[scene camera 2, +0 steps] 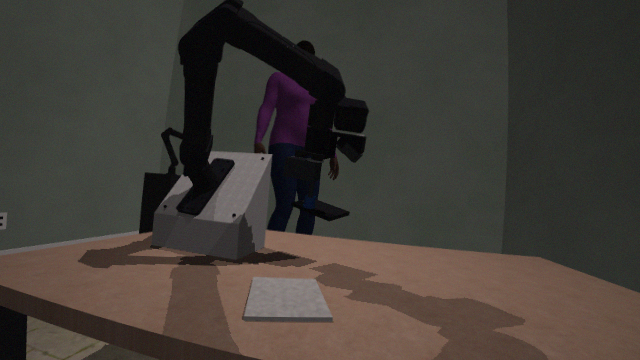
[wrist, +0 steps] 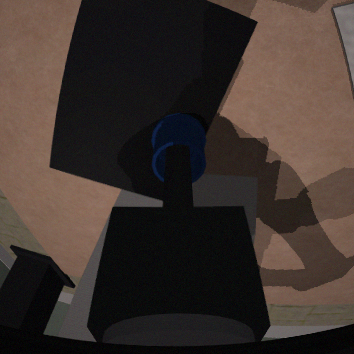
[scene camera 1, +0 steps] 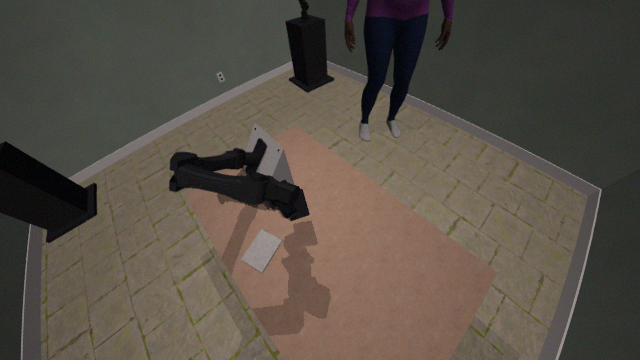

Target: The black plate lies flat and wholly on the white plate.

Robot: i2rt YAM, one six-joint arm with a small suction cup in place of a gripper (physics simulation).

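Places are measured from the arm's base along level axes (x ahead, y left, z up), in centimetres.
Pixels of known places: end effector, tool point: [scene camera 2: 308, 210] [wrist: 177, 129]; arm's base, origin of the base link: [scene camera 2: 207, 185] [scene camera 1: 256, 158].
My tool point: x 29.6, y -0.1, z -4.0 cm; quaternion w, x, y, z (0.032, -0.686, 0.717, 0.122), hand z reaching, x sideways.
Ahead of a thing's pixels: the offset from my tool point to its top centre. Level surfaces: height alone.
The black plate @(dz +2.9, dx +2.4, dy +1.8 cm) [scene camera 1: 301, 206] [scene camera 2: 327, 210] [wrist: 140, 70] hangs from my blue suction cup [scene camera 2: 308, 203] [wrist: 179, 145], which holds it near one end. It looks roughly level and is well above the table, apart from the white plate. The cup is hidden in scene camera 1. The white plate @(dz -12.2, dx +4.0, dy -20.9 cm) [scene camera 1: 262, 251] [scene camera 2: 287, 298] [wrist: 346, 35] lies flat on the table with its top bare. It is in front of the held plate in scene camera 2, and part of it shows at the upper right edge of the wrist view.
The grey wedge-shaped arm base [scene camera 1: 288, 167] [scene camera 2: 200, 235] [wrist: 225, 190] stands on the brown table @(dz -12.8 cm) [scene camera 1: 380, 250] [scene camera 2: 425, 275], behind the white plate in scene camera 2. A person [scene camera 1: 395, 45] [scene camera 2: 290, 110] and a black pedestal [scene camera 1: 307, 50] stand beyond the table.
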